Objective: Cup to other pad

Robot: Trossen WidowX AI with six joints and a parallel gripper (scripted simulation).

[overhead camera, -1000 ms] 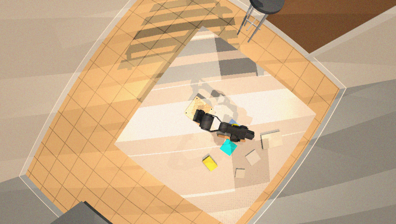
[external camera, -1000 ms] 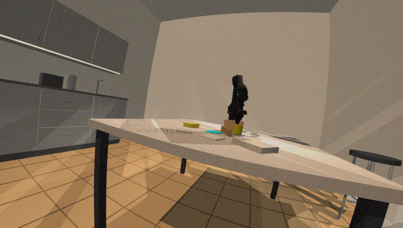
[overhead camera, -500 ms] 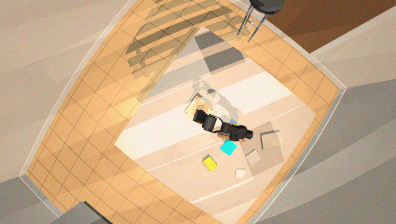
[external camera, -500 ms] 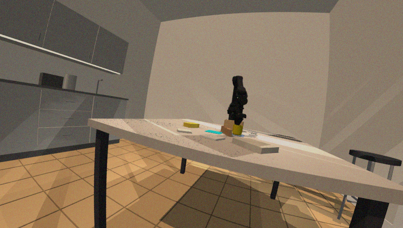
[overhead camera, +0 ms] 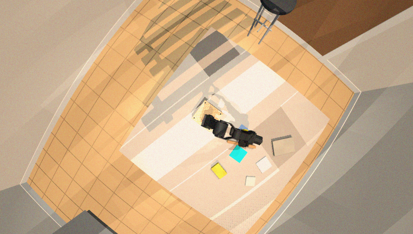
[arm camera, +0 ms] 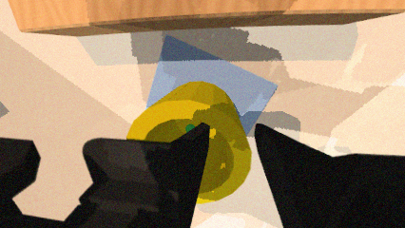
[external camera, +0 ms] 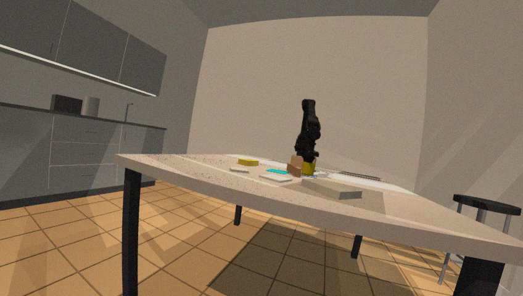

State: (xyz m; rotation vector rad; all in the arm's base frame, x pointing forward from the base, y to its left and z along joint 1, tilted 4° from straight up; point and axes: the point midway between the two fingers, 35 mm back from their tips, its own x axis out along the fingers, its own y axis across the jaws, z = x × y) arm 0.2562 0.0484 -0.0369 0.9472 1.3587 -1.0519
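Now: the yellow cup 20 mm ahead of my gripper tip and 10 mm to the left of it. The rest, counted from my gripper tip: cyan pad 150 mm to the right, 80 mm ahead, 40 mm below; pale blue pad 40 mm below, 30 mm ahead, 10 mm to the left; low wooden wall 70 mm to the right, 50 mm ahead, 20 mm below.
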